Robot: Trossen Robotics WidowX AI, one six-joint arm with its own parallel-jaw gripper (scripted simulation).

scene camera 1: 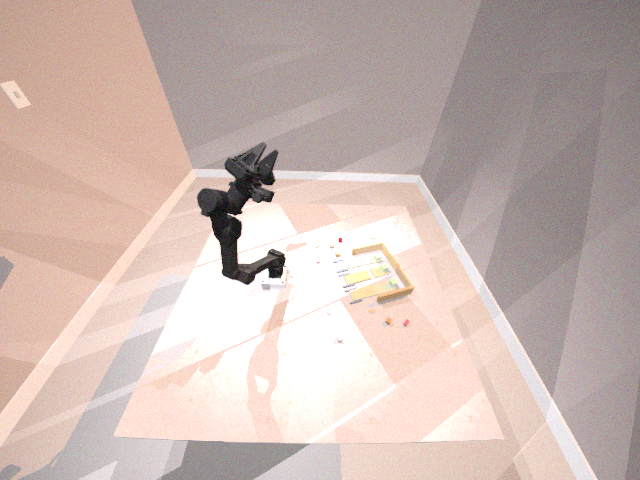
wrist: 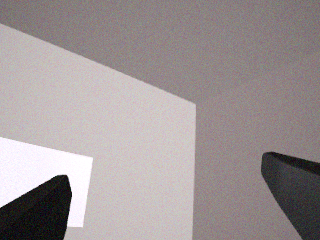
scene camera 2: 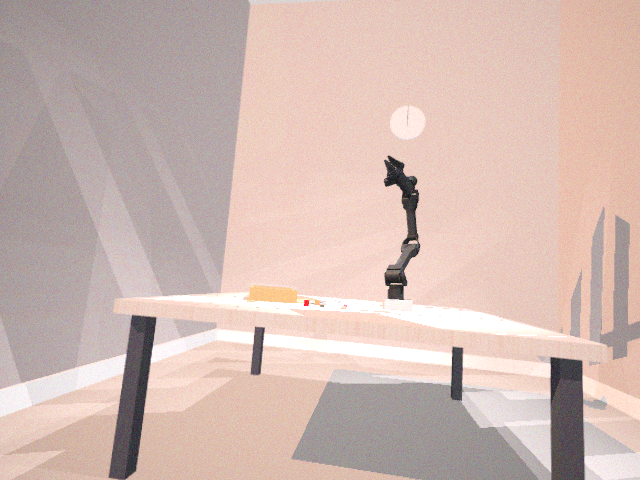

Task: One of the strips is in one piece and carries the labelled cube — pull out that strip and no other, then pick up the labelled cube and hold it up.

Labels:
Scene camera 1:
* gripper
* wooden three-sided frame
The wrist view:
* gripper
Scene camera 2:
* wooden three-sided frame

